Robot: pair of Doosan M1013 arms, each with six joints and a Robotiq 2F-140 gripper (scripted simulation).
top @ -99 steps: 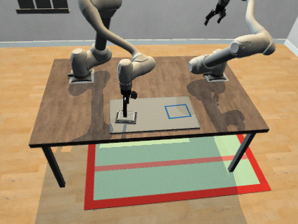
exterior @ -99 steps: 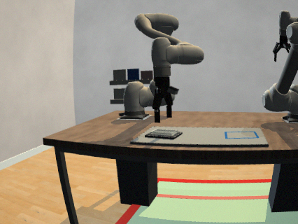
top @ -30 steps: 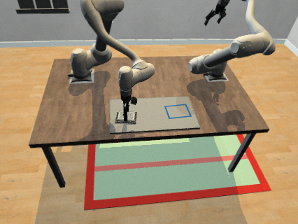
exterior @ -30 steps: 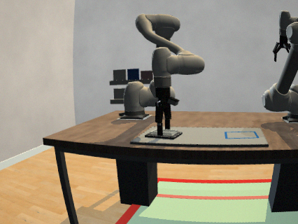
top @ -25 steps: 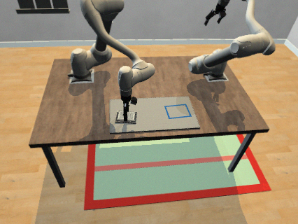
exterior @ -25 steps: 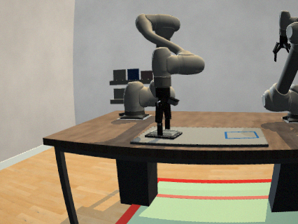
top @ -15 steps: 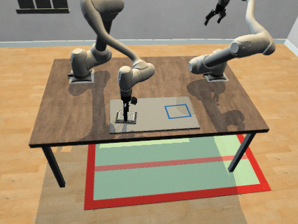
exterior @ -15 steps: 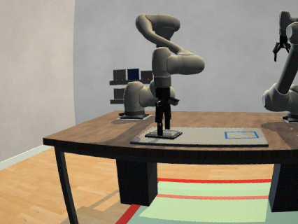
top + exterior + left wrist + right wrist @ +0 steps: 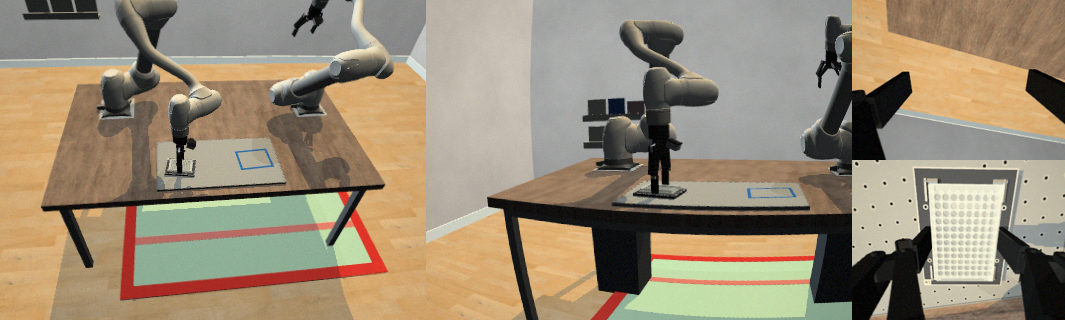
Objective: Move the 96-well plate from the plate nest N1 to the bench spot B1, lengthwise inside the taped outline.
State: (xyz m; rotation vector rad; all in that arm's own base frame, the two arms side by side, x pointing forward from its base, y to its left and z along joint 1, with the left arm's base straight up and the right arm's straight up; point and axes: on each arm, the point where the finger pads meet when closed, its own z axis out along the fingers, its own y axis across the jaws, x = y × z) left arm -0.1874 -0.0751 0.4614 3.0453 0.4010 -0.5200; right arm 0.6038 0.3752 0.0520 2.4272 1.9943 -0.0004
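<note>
Right now my right hand is 30 mm above the dark plate nest. From my right hand the other things lie so: white 96-well plate 20 mm below.
</note>
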